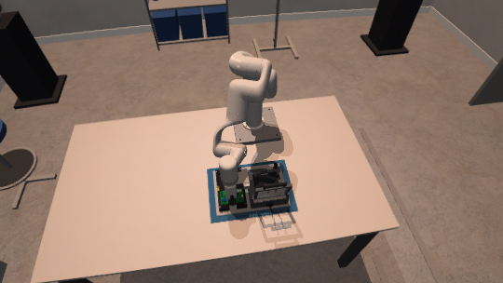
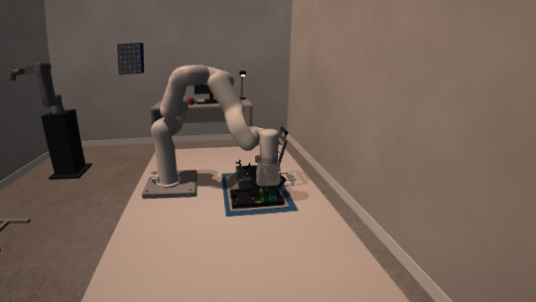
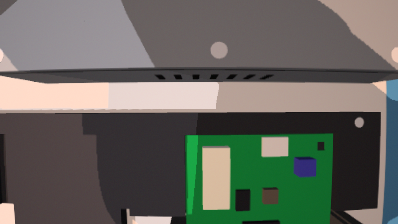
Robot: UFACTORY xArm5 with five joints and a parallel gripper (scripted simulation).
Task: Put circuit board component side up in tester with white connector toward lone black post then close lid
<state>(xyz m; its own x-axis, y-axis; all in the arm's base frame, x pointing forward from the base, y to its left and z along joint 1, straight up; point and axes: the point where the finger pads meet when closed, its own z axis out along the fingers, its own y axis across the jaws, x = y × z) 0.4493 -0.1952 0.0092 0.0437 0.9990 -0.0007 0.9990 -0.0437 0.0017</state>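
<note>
Now: the black post 23 cm to the left of my hand, 9 cm behind it and 6 cm above it. The rest, counted from my hand: lid 17 cm to the left, 15 cm above, 9 cm ahead; then green circuit board right at my hand.
</note>
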